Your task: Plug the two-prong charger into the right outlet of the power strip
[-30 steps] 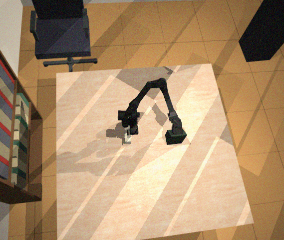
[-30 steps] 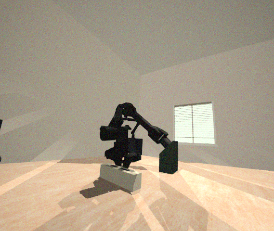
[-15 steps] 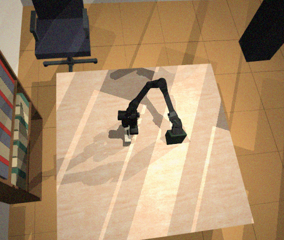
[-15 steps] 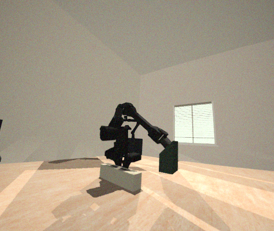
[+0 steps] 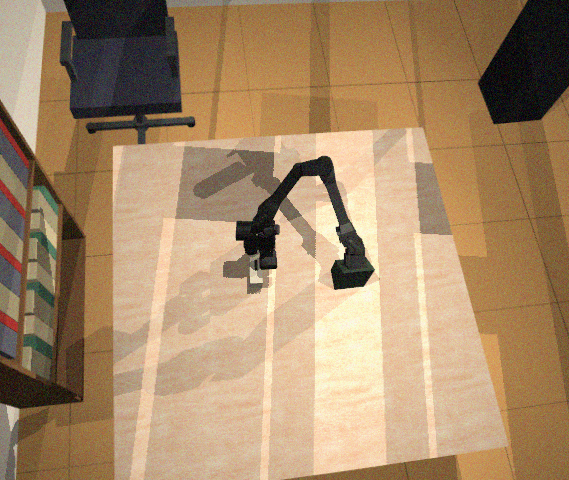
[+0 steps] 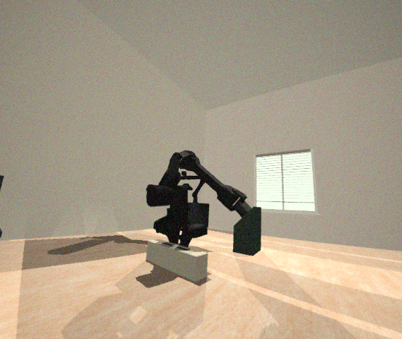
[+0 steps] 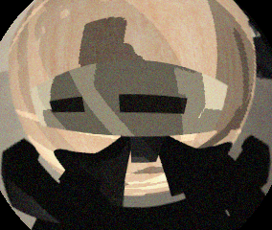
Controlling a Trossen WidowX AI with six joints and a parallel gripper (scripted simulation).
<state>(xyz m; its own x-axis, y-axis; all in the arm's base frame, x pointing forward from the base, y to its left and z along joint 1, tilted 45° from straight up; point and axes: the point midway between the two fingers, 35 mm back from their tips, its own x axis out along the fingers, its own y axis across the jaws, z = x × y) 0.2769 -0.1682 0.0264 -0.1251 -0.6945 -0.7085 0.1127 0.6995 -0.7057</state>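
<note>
Now: gripper tip 20 mm short of the dark charger and 10 mm below it.
</note>
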